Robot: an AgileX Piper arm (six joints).
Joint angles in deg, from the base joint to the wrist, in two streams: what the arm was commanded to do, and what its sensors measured. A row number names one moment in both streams.
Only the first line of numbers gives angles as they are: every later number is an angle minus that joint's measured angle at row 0.
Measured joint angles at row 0:
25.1 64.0 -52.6 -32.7 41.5 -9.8
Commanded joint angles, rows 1 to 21:
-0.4 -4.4 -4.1 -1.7 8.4 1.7
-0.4 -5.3 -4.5 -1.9 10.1 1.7
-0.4 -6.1 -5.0 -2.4 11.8 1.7
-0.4 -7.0 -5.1 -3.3 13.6 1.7
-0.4 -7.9 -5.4 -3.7 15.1 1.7
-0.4 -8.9 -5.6 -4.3 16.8 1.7
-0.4 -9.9 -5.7 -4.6 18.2 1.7
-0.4 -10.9 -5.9 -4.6 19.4 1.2
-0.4 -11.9 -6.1 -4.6 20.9 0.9
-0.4 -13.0 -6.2 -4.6 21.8 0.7
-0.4 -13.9 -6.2 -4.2 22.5 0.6
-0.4 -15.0 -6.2 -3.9 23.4 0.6
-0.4 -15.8 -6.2 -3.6 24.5 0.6
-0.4 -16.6 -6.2 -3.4 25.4 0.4
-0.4 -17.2 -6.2 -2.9 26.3 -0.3
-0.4 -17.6 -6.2 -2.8 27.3 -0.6
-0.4 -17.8 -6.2 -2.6 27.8 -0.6
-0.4 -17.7 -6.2 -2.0 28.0 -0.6
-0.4 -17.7 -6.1 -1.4 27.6 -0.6
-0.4 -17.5 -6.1 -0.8 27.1 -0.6
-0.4 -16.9 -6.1 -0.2 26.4 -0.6
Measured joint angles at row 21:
0.0 -17.5 -6.0 -2.1 27.3 0.0
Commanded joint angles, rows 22 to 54:
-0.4 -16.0 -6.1 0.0 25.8 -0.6
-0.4 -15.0 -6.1 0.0 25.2 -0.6
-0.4 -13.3 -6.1 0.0 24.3 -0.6
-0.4 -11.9 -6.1 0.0 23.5 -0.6
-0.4 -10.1 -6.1 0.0 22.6 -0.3
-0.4 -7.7 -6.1 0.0 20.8 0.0
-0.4 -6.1 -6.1 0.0 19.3 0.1
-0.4 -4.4 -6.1 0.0 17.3 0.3
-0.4 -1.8 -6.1 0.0 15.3 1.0
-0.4 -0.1 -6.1 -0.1 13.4 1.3
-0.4 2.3 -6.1 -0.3 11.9 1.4
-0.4 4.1 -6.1 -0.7 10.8 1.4
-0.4 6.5 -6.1 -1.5 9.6 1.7
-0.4 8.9 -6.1 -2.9 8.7 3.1
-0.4 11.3 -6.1 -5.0 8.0 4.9
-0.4 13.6 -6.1 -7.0 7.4 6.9
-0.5 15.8 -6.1 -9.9 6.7 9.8
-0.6 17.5 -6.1 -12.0 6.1 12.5
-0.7 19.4 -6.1 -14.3 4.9 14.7
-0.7 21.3 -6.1 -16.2 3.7 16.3
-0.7 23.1 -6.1 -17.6 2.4 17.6
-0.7 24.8 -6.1 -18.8 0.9 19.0
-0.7 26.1 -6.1 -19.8 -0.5 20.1
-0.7 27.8 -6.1 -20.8 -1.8 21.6
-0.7 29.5 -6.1 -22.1 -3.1 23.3
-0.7 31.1 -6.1 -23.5 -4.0 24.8
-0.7 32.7 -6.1 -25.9 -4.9 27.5
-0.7 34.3 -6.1 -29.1 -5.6 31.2
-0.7 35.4 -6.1 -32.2 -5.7 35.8
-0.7 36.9 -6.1 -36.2 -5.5 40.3
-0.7 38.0 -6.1 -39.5 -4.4 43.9
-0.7 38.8 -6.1 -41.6 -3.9 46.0
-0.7 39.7 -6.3 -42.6 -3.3 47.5
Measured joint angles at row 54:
-0.1 36.4 -6.0 -33.5 -4.6 36.8
